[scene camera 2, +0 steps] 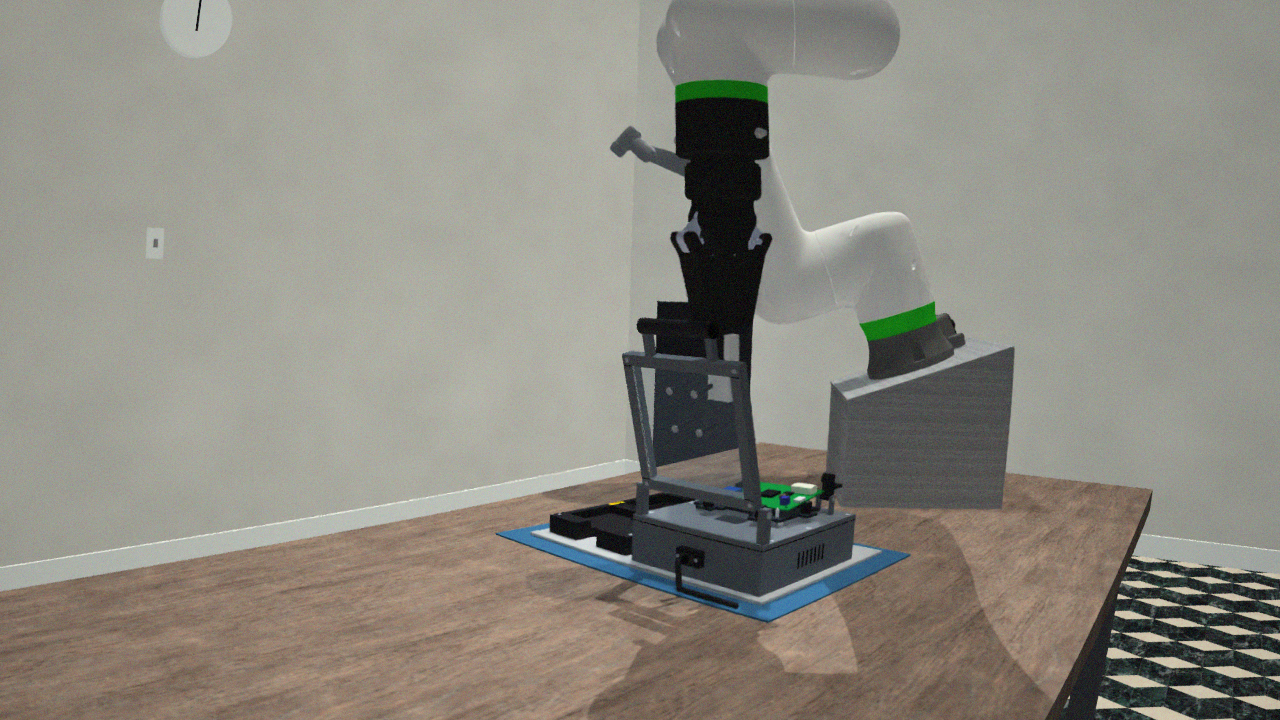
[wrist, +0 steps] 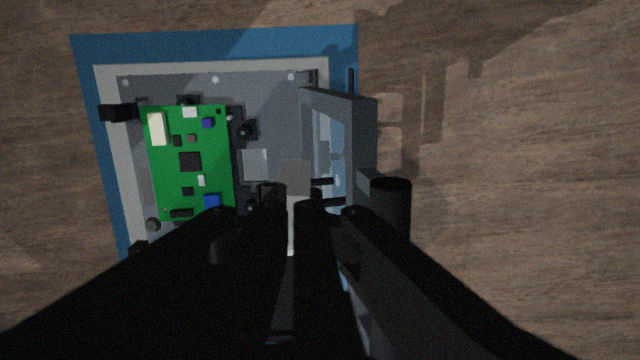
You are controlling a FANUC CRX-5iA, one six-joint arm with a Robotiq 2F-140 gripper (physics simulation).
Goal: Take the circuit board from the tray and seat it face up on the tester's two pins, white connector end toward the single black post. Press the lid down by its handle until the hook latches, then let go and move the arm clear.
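Places are measured from the arm's base along level axes (x back, y up, z left), in centimetres.
Pixels of known places: gripper, between the fingertips: (scene camera 2: pixel 723 399) (wrist: pixel 297 181); arm's base, origin of its link: (scene camera 2: pixel 911 365).
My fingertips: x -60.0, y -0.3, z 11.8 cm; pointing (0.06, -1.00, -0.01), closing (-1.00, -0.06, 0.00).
Observation:
For each thing: its middle in the pictures, then the offset to it from my fingertips. "spot": a spot on its surface instead. Level surfaces: height alone.
- green circuit board, middle of its body: (wrist: pixel 190 166) (scene camera 2: pixel 766 491) dx +11.0, dy -11.3, dz -2.4 cm
- grey tester, a spot on its surface: (wrist: pixel 270 107) spot: dx +3.9, dy -13.8, dz +2.8 cm
- black post, middle of its body: (wrist: pixel 185 104) (scene camera 2: pixel 806 507) dx +11.3, dy -12.2, dz +3.1 cm
- lid, a spot on its surface: (wrist: pixel 364 130) spot: dx -3.5, dy +4.1, dz +3.8 cm
- black hook, middle of its body: (wrist: pixel 113 112) (scene camera 2: pixel 831 484) dx +16.9, dy -10.6, dz +2.4 cm
- black tray, a spot on its surface: (scene camera 2: pixel 613 521) spot: dx +5.9, dy -18.0, dz -22.1 cm
- white-and-blue mat, height of its surface: dy -19.6 cm
- black cable, a spot on its surface: (scene camera 2: pixel 707 597) spot: dx -4.0, dy -19.2, dz +2.8 cm
The green circuit board (scene camera 2: pixel 787 495) (wrist: pixel 192 172) lies face up on the grey tester (scene camera 2: pixel 698 553) (wrist: pixel 270 107), its white connector end near a black post (wrist: pixel 188 99). Whether both pins are fully engaged cannot be told. The lid (scene camera 2: pixel 750 429) (wrist: pixel 364 130) stands raised and nearly upright, with its black handle (scene camera 2: pixel 677 327) (wrist: pixel 391 205) at the top. The black hook (scene camera 2: pixel 830 486) (wrist: pixel 117 112) stands beyond the board, apart from the lid. My gripper (scene camera 2: pixel 733 324) (wrist: pixel 297 181) is shut and empty, high over the tester, on the lid's board side near the handle. The lid partly hides its fingertips in the scene view.
The black tray (scene camera 2: pixel 613 521) is beside the tester on a white-and-blue mat (scene camera 2: pixel 769 613) (wrist: pixel 295 42). A black cable (scene camera 2: pixel 707 597) runs from the tester's side. A dark panel (scene camera 2: pixel 684 411) shows behind the lid. The arm's grey pedestal (scene camera 2: pixel 921 438) stands at the back right.

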